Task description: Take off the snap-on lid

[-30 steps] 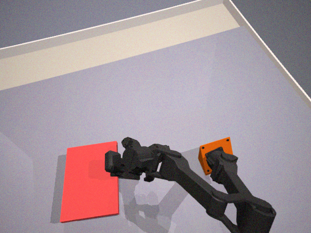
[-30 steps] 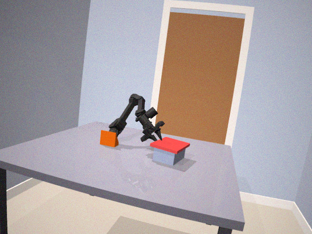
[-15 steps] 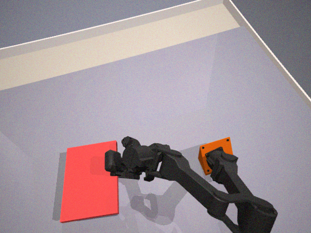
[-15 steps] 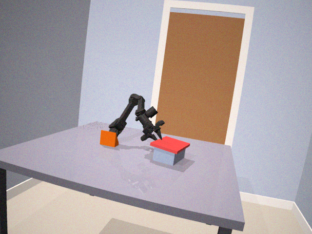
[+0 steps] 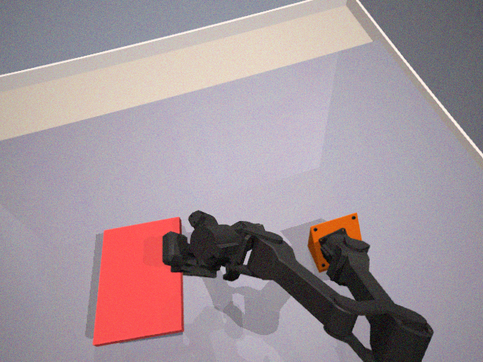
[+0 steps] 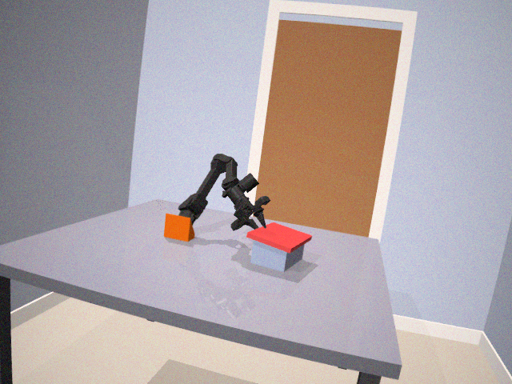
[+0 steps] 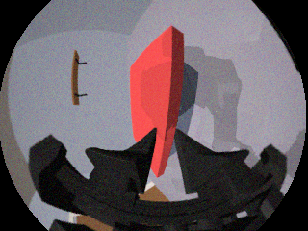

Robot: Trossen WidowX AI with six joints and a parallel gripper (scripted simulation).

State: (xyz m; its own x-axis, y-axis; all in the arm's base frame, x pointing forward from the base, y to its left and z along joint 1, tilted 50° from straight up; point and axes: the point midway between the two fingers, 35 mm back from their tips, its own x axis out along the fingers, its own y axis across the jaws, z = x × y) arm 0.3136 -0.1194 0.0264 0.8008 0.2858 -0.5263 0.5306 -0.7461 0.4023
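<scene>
Now: gripper tip 7 cm short of the red lid and 2 cm to the left of it. From my gripper tip the other things lie so: storage box: 7 cm ahead, 6 cm below, 2 cm to the right.
</scene>
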